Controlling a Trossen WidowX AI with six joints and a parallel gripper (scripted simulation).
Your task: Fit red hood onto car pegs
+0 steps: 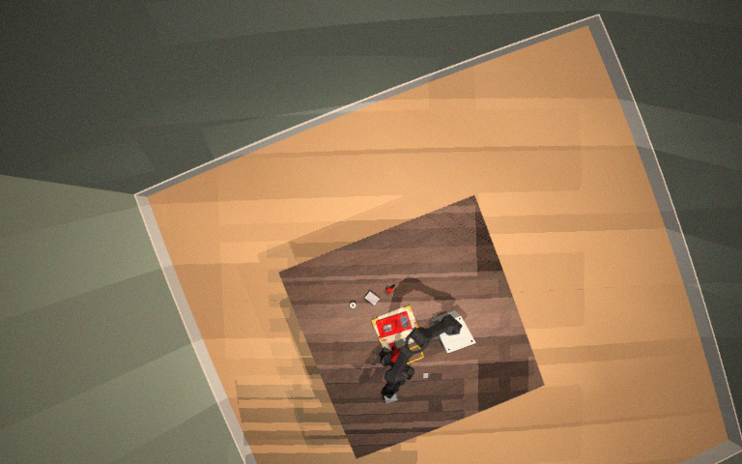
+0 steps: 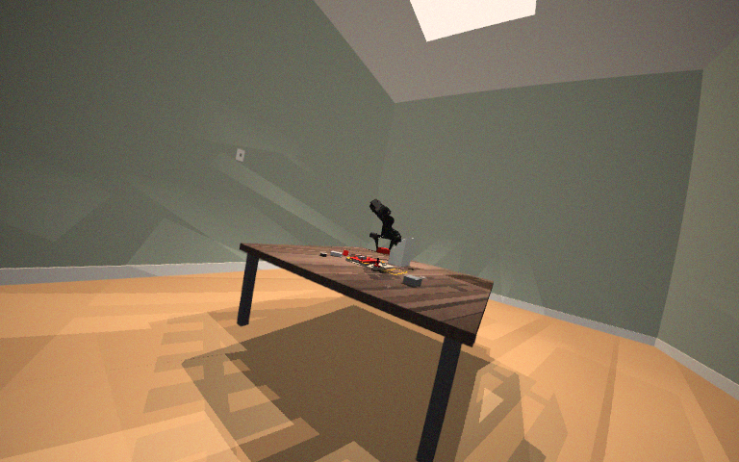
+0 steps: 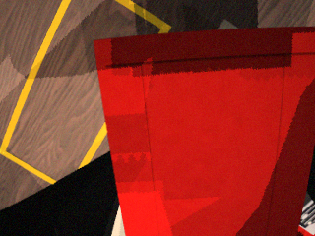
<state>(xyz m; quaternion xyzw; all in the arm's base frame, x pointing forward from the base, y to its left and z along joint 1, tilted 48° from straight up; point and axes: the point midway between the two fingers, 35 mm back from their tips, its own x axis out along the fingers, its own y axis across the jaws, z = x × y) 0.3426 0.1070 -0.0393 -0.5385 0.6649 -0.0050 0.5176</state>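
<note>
My gripper tip is 4 cm past the jig, 12 cm to the left of it and 10 cm above it. From my gripper tip the other things lie so: red hood: 1 cm above.
</note>
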